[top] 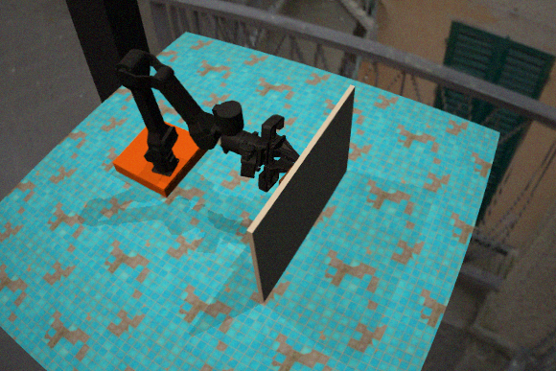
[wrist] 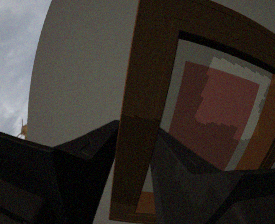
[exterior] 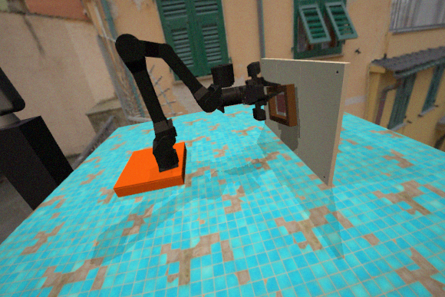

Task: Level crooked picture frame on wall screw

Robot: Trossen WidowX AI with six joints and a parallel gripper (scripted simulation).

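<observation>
My gripper tip is now 1 cm to the left of the brown picture frame and 5 cm above it. The rest, counted from my gripper tip: wall panel 1 cm ahead, 2 cm to the right, 7 cm below.
</observation>
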